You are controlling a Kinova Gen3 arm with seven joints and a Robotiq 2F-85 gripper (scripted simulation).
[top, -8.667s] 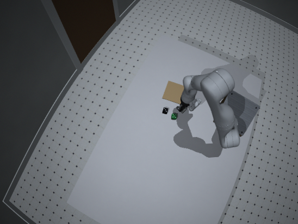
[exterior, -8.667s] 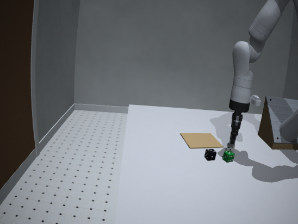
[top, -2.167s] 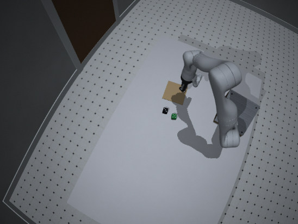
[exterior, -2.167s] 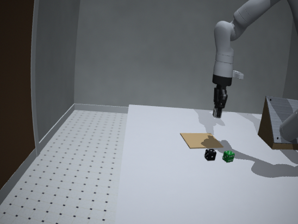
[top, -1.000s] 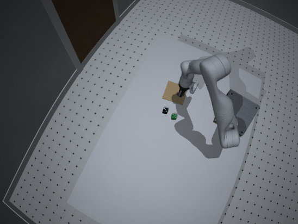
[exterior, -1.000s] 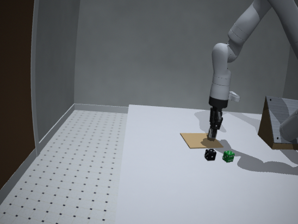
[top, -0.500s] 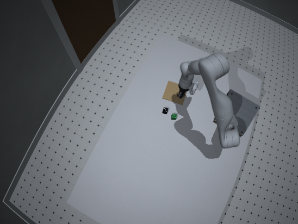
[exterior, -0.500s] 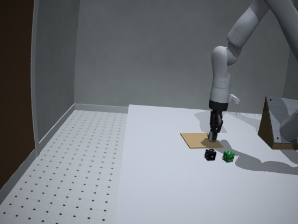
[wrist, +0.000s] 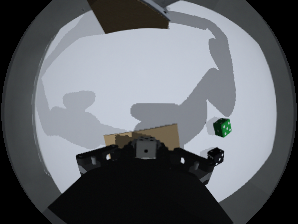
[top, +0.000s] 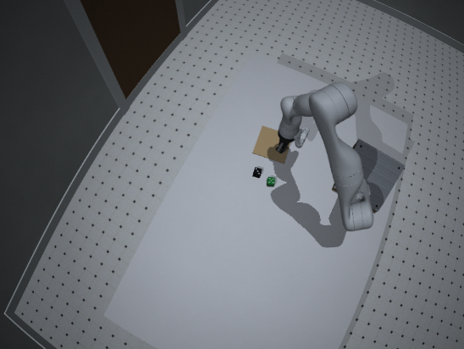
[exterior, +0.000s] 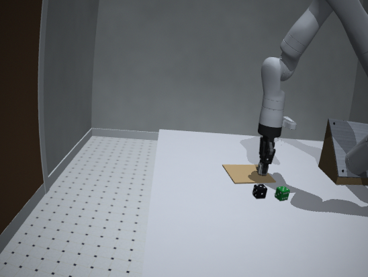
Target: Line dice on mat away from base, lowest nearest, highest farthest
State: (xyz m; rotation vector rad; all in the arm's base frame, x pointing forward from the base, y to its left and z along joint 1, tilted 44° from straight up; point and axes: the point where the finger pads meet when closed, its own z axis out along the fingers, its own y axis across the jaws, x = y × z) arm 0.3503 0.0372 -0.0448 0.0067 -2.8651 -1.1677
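Right now the white die is 1 cm below my hand. The rest, counted from my hand: black die (4 cm ahead, 15 cm to the left, 1 cm below); then green die (3 cm behind, 16 cm to the left, 1 cm below); then tan mat (5 cm ahead, 3 cm below).
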